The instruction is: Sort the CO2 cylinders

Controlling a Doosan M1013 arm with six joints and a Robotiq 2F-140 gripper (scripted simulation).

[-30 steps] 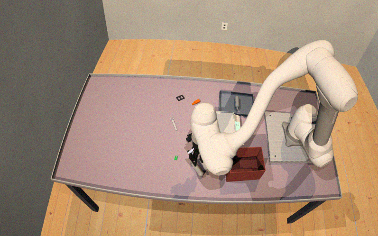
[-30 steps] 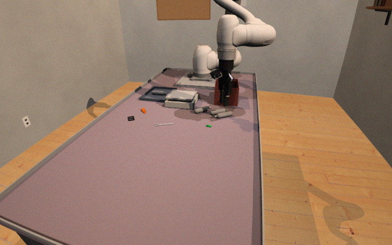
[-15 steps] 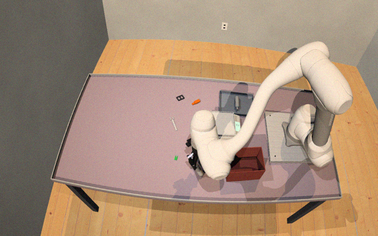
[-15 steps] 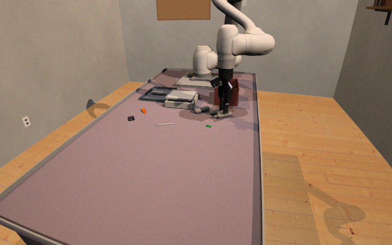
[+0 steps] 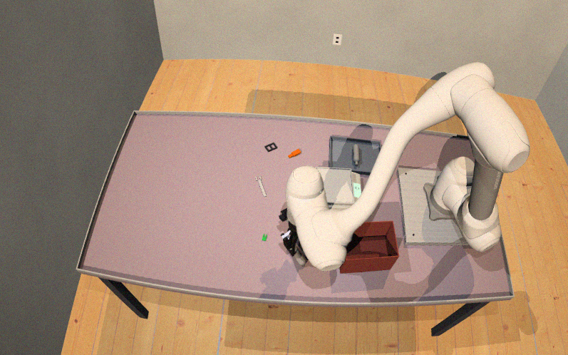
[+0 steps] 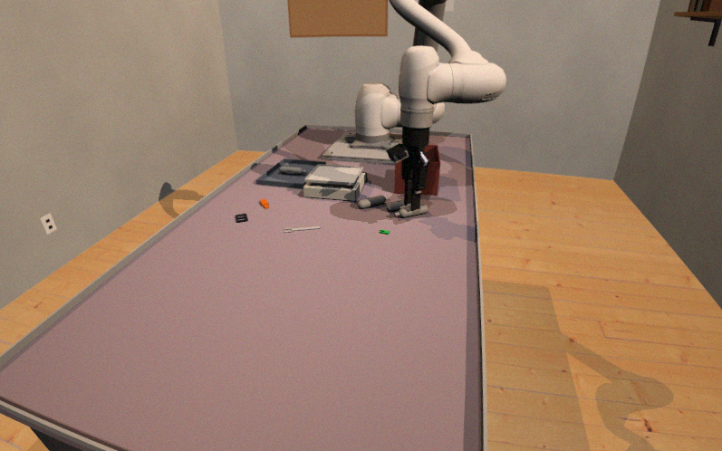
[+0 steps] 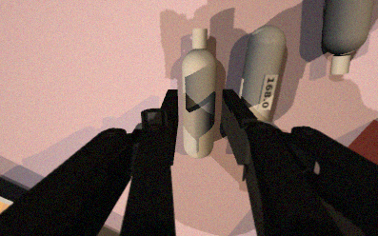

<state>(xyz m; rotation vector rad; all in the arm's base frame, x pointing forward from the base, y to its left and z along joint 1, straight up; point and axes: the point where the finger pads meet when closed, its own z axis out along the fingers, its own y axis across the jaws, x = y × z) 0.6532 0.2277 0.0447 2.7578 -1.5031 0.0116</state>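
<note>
My hand is 150 mm past the scale plate, 280 mm to the left of it and 10 mm above it. The rest, counted from my hand: green clip (120 mm ahead, 70 mm to the right, 60 mm below); then beige scale (160 mm behind, 280 mm to the right, 30 mm below); then red scrap bin (260 mm behind, 30 mm below).
</note>
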